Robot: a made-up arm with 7 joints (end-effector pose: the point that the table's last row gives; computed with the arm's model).
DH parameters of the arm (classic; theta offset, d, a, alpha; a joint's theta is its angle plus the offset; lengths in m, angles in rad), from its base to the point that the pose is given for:
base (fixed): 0 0 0 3.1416
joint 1: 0 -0.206 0 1.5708
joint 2: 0 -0.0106 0 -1.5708
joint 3: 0 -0.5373 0 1.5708
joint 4: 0 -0.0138 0 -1.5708
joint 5: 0 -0.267 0 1.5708
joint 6: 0 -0.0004 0 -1.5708
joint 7: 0 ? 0 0
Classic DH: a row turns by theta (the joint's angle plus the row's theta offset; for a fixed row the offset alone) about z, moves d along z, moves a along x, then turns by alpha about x.
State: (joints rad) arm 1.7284 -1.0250 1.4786 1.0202 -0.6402 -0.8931 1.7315
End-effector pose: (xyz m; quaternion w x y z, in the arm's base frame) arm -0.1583 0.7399 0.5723 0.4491 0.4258 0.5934 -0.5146
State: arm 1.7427 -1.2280 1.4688 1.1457 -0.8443 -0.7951 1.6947
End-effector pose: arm -0.1933 0.7644 0.4045 0.5264 0.2338 0.5811 -0.5749
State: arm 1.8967 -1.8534 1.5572 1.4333 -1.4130 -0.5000 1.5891
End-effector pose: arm -0.1940 0.6523 -0.0313 0.4348 -0.3037 0.3986 -0.7482
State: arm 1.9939 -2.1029 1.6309 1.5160 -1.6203 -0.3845 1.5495
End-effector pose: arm -0.1848 0.5596 -0.1519 0.2859 -0.4675 0.2969 -0.7820
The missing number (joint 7, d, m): -0.1356
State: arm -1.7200 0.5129 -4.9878 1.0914 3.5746 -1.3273 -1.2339
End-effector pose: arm 0.2902 0.3449 0.6917 0.8157 -0.0867 -0.5051 -0.2682
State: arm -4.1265 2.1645 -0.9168 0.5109 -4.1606 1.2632 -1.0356
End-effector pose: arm -0.3483 -0.5006 -0.3909 0.7985 0.3112 0.2580 0.4460
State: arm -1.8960 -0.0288 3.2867 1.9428 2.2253 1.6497 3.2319
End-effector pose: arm -0.0559 -0.2968 0.7197 0.4273 -0.5831 0.6756 -0.1448
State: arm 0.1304 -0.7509 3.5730 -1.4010 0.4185 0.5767 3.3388
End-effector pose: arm -0.2149 -0.0954 0.9325 0.0289 -0.8820 0.4637 0.0796
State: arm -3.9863 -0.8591 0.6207 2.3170 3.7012 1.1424 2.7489
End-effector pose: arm -0.0339 0.1841 0.6764 0.2076 -0.3683 0.9048 0.0516
